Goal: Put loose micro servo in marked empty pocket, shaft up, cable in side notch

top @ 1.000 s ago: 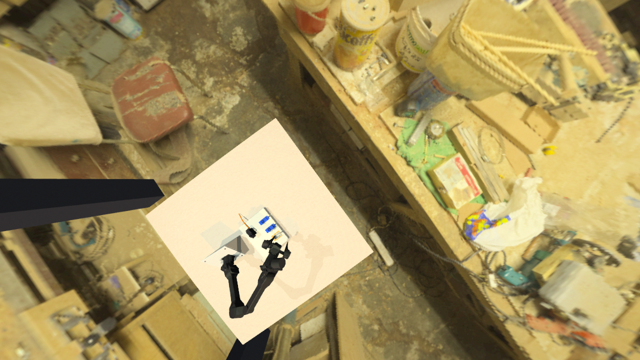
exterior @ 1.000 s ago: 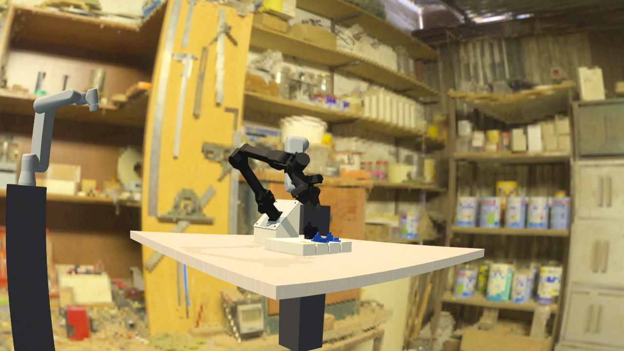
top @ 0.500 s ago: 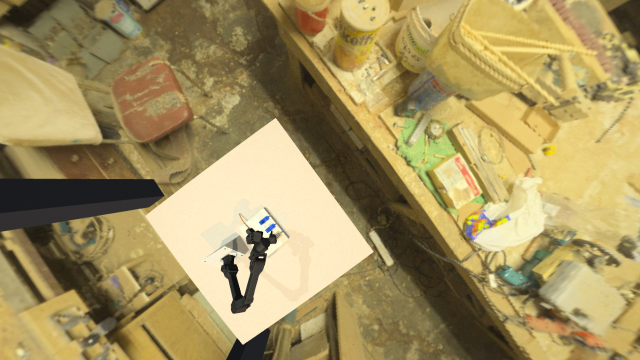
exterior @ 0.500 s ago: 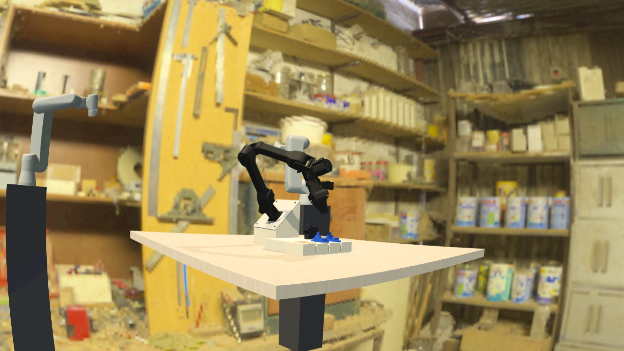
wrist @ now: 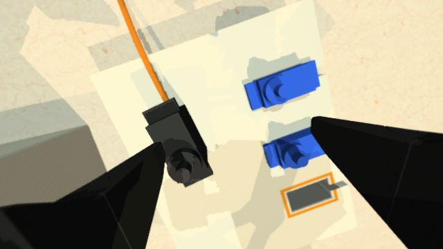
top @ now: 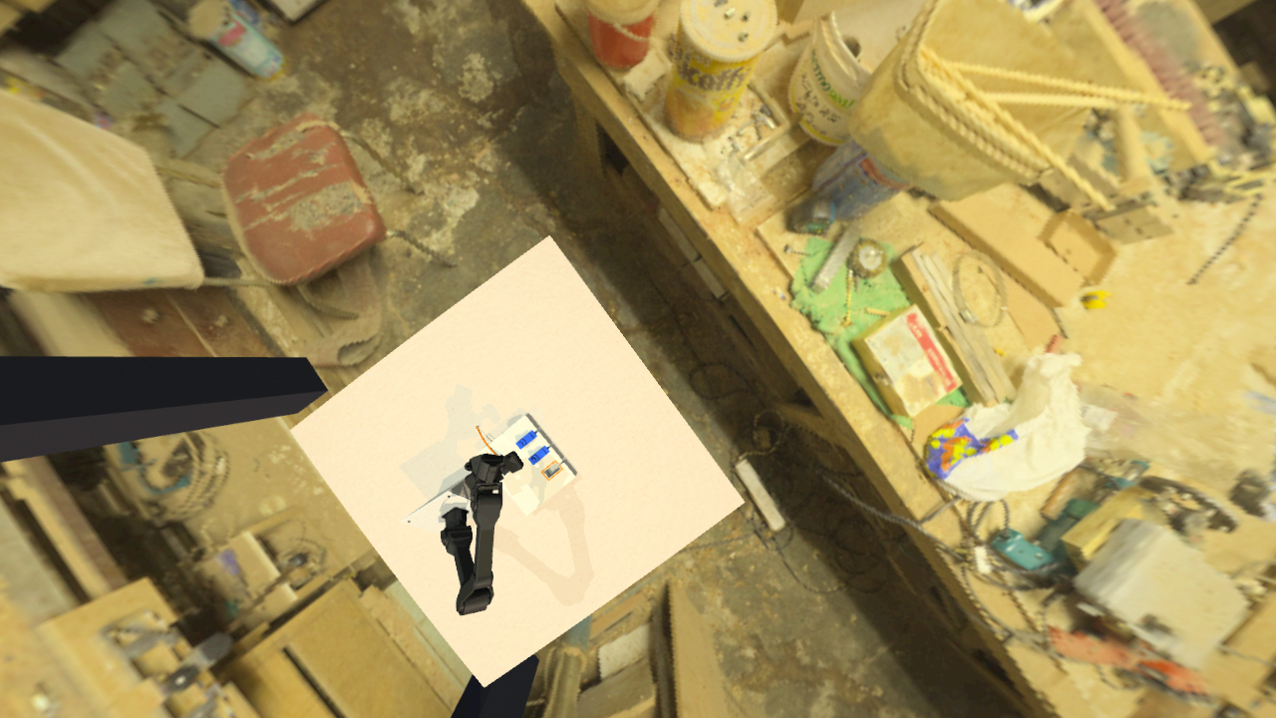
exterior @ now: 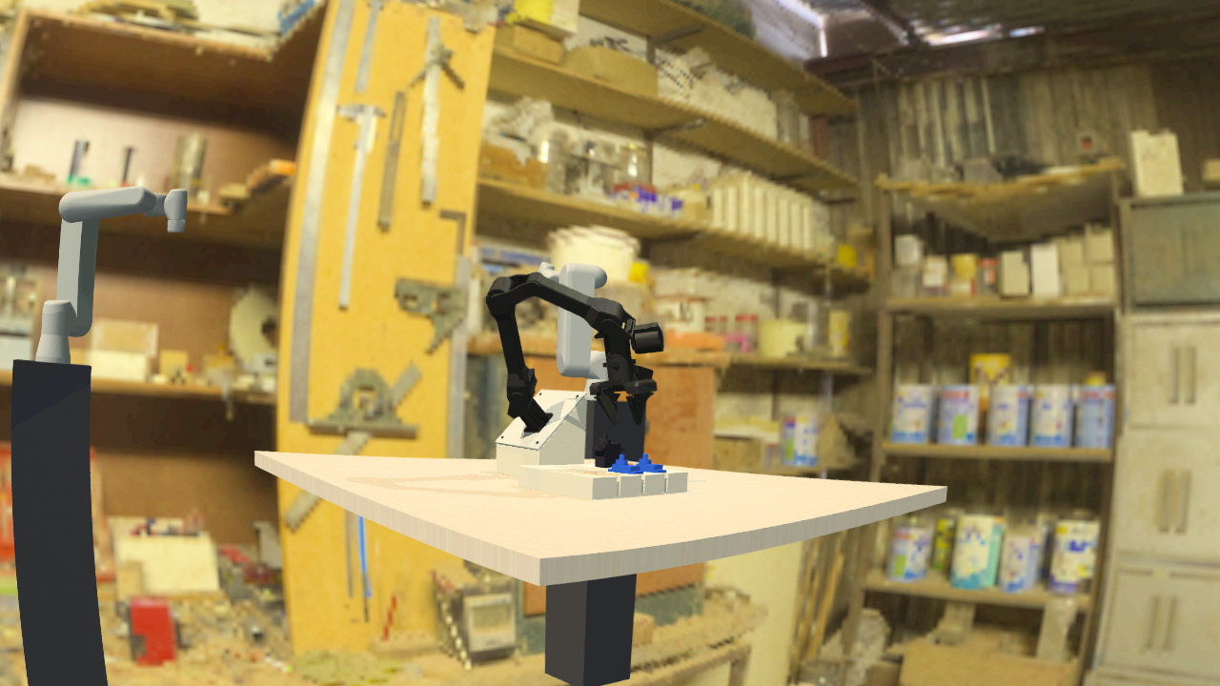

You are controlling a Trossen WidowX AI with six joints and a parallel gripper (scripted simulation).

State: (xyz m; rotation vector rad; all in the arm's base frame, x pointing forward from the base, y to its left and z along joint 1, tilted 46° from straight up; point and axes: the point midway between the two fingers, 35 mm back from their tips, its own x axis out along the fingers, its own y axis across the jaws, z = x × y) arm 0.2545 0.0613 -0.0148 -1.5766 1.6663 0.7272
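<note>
Now: gripper tip 13 cm above the cream deck, 7 cm to the left of it and 3 cm past it.
</note>
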